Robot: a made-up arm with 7 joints.
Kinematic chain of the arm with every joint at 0, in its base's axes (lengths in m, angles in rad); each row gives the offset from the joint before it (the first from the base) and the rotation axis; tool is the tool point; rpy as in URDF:
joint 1: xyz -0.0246 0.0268 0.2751 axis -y
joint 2: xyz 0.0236 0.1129 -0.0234 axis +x
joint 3: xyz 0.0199 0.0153 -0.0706 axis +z
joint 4: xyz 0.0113 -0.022 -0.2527 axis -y
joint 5: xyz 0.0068 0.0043 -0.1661 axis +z
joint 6: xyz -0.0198 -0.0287 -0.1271 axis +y
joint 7: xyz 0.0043 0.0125 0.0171 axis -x
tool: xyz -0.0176 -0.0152 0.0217 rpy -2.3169 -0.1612 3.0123
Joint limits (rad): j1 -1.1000..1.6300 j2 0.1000..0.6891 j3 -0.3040..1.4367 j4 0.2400..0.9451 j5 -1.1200..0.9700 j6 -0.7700..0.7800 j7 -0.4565..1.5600
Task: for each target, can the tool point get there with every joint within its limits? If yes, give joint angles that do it. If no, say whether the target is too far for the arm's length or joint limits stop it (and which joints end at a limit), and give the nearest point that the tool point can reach.
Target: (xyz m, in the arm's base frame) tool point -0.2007 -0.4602 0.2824
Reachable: no: joint limits stop it (at a limit: joint 1, joint 2, joint 3, joint 4, joint 5) | nearest point -0.3632 0.0614 -0.1699 | short by 0.709 m
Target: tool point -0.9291 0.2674 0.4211
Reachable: no: too far | nearest point -0.5571 0.2709 -0.0169 | short by 0.575 m
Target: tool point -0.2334 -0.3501 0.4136
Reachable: no: joint limits stop it (at a limit: joint 1, joint 2, joint 3, joint 4, joint 5) | nearest point -0.3624 0.0676 -0.1645 | short by 0.725 m
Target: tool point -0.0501 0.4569 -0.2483
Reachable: yes | joints -0.2302 0.4604 0.6146 0.3645 -0.7404 -0.5022 0.9393
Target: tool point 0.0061 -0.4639 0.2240
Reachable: no: joint limits stop it (at a limit: joint 2, joint 3, joint 4, joint 5) | nearest point 0.2618 0.0634 -0.2016 | short by 0.724 m
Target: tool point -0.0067 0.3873 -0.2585
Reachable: yes | joints -0.3119 0.3111 0.4552 0.7159 -0.9507 -0.1476 0.6778
